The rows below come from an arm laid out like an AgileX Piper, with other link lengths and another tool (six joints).
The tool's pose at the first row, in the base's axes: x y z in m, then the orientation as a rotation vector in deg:
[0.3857, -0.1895, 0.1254, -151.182, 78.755, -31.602]
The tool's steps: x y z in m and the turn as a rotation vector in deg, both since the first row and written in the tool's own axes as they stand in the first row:
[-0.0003, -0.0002, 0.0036, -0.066, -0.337, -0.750]
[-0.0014, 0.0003, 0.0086, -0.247, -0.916, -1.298]
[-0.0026, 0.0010, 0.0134, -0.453, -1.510, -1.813]
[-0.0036, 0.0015, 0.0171, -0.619, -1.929, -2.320]
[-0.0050, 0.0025, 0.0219, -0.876, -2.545, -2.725]
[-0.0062, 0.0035, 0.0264, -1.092, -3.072, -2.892]
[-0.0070, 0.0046, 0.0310, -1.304, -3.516, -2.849]
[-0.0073, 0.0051, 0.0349, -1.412, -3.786, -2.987]
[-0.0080, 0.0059, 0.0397, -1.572, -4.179, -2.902]
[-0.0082, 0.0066, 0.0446, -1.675, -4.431, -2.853]
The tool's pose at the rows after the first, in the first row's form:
[0.3870, -0.1894, 0.1220, -151.825, 77.769, -31.184]
[0.3879, -0.1891, 0.1170, -152.363, 77.037, -30.340]
[0.3885, -0.1888, 0.1120, -152.884, 76.355, -29.457]
[0.3890, -0.1886, 0.1082, -153.379, 75.703, -28.837]
[0.3893, -0.1883, 0.1031, -153.836, 75.178, -27.880]
[0.3895, -0.1882, 0.0984, -154.074, 74.950, -27.043]
[0.3900, -0.1885, 0.0936, -154.148, 75.008, -26.301]
[0.3909, -0.1888, 0.0898, -154.307, 74.822, -25.878]
[0.3916, -0.1890, 0.0849, -154.309, 74.913, -25.232]
[0.3928, -0.1896, 0.0801, -154.314, 74.965, -24.818]

